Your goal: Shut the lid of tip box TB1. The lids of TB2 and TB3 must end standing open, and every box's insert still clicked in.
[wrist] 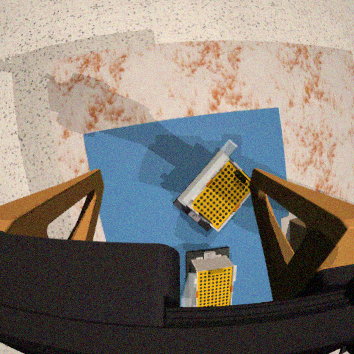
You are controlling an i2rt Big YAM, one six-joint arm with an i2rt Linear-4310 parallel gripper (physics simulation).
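Places are measured from the arm's base along level axes (x ahead, y left, z up), in metres.
Where they show: gripper, between the fingertips: (176,176).
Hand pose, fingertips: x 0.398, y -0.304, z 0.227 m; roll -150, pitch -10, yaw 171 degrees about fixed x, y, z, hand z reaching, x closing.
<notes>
Things, the pixels of their top centre, and the offset from my fingertips. "spot": a spot on its surface instead. Level surfaces: height alone.
- blue mat, height of its surface: dz -0.314 m
- second tip box, centre of its top: (216,295) dy +0.300, dx -0.083, dz -0.240 m
- clear lid part, a spot on its surface: (190,290) spot: dy +0.232, dx -0.022, dz -0.191 m
- rust-stained pale table top, height of its surface: dz -0.317 m
One tip box (221,196) with a yellow, holed insert sits turned at an angle on the blue mat (125,200). Its pale lid (206,172) stands open along the upper-left side. A second tip box (215,285) with a yellow insert is at the bottom, partly cut off by the dark gripper body; a clear lid part (190,290) shows at its left. A third box does not show. No TB labels can be read, and I cannot tell whether the inserts are clicked in. My gripper (176,176) is open and empty, its right fingertip beside the angled box's right corner in view.
The mat lies on a rust-stained pale table top (175,75), with speckled floor (75,20) beyond. A grey-brown object (296,231) shows in part through the right finger's opening. Shadows of the arm fall across the mat's upper part.
</notes>
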